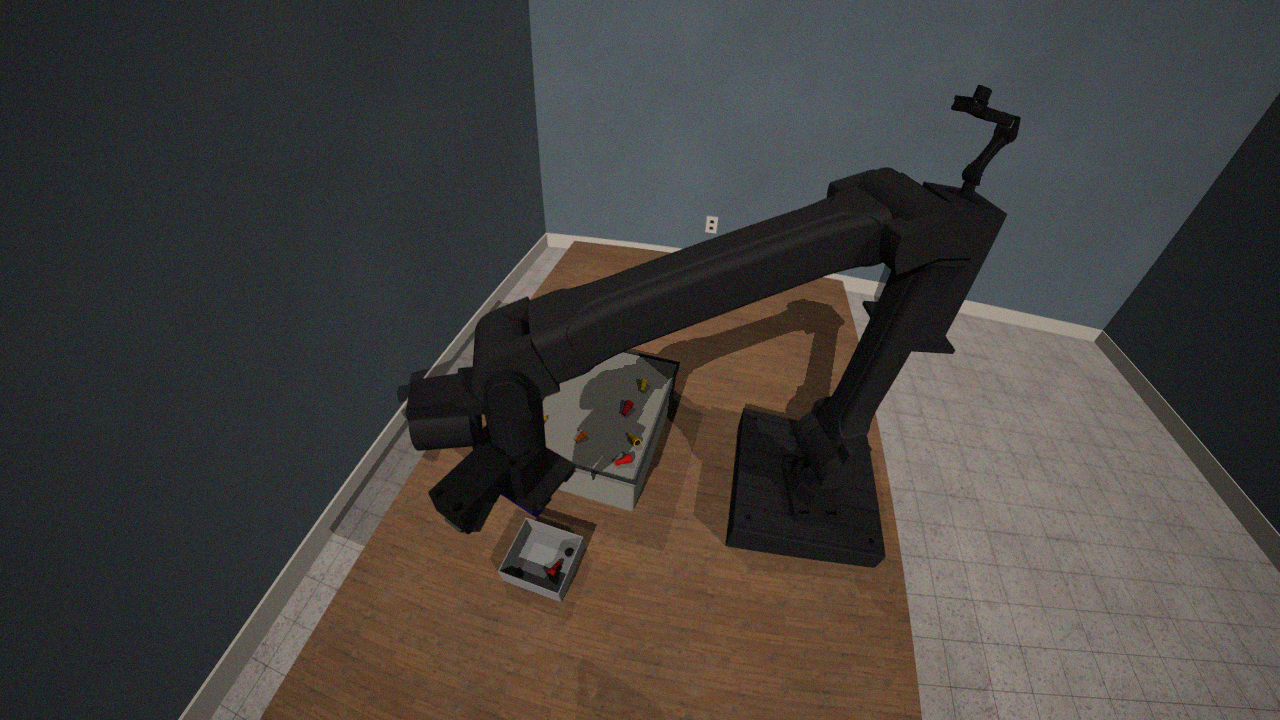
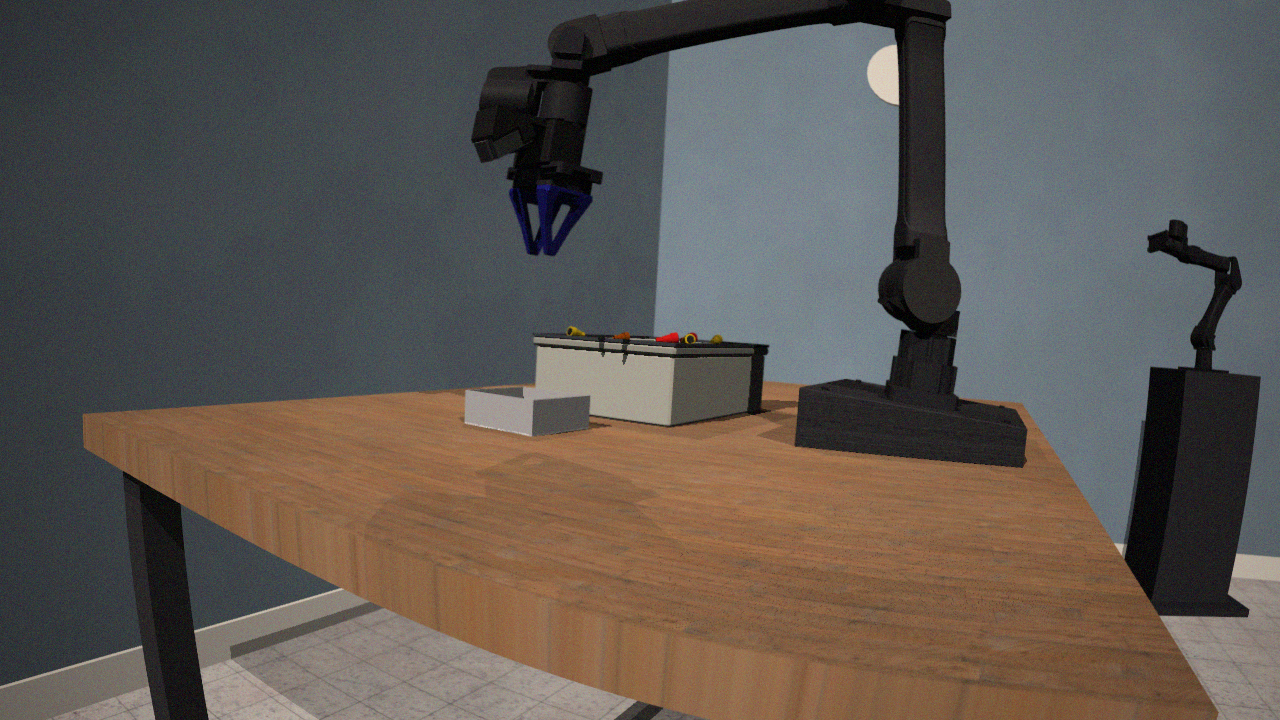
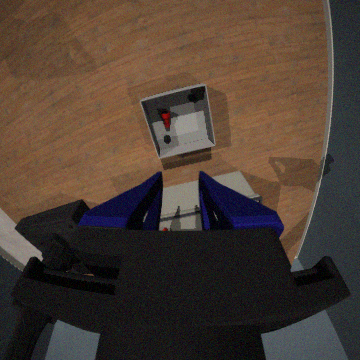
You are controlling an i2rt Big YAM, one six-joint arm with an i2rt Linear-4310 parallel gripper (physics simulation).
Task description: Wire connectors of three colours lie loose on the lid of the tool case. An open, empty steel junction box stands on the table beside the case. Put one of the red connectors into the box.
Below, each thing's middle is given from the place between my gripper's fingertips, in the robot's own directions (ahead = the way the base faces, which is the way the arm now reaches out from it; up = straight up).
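Scene:
The tool case (image 2: 639, 380) is 140 mm below my hand, 280 mm to the right of it and 60 mm behind it. And there's the steel junction box (image 2: 528, 411), which is 10 mm ahead of my hand and 170 mm below it.

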